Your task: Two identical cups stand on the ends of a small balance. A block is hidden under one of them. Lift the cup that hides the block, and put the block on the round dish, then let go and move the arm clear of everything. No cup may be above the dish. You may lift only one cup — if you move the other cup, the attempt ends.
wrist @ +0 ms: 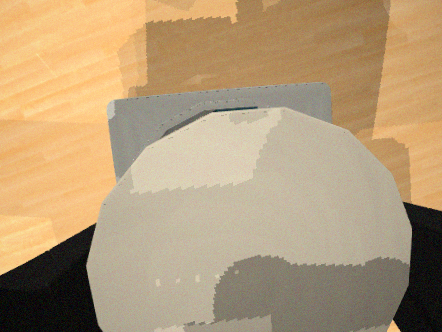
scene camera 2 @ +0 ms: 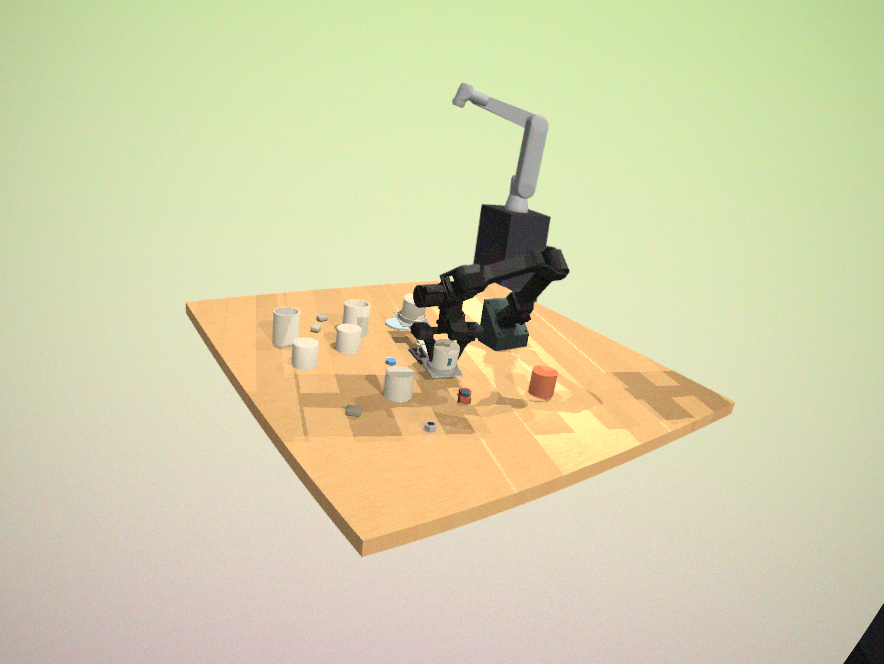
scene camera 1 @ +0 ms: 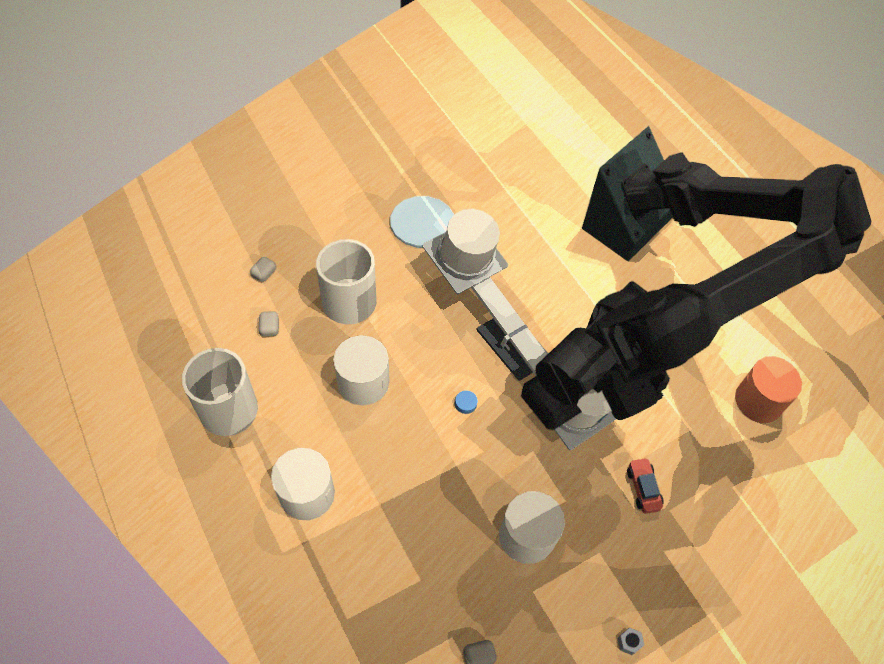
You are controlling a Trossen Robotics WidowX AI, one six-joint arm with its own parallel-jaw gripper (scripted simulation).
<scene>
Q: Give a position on a cream cup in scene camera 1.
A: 471, 238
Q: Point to a cream cup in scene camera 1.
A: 594, 406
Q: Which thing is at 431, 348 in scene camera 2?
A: The gripper.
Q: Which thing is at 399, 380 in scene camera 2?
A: A cream cup.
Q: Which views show the gripper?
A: The wrist view, scene camera 2 and scene camera 1: all of them.
</scene>
